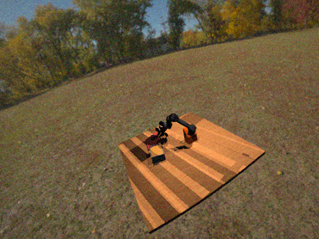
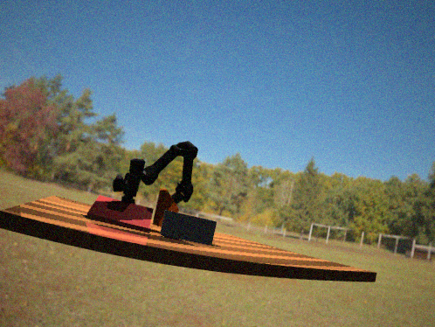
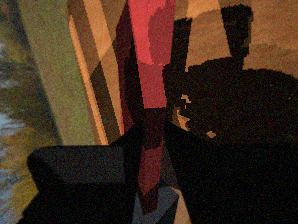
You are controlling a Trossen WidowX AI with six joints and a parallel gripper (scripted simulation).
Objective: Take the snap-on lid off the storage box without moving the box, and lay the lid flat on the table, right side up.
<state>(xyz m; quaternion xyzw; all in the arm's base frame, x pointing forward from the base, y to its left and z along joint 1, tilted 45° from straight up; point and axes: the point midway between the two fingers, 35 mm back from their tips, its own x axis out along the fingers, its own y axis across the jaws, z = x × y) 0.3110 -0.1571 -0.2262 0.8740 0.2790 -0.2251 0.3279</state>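
Right now my gripper tip is 8 cm short of the red lid, 3 cm above it and 2 cm to the left of it. The rest, counted from my gripper tip: blue-grey storage box (24 cm to the left, 12 cm ahead, 3 cm below).
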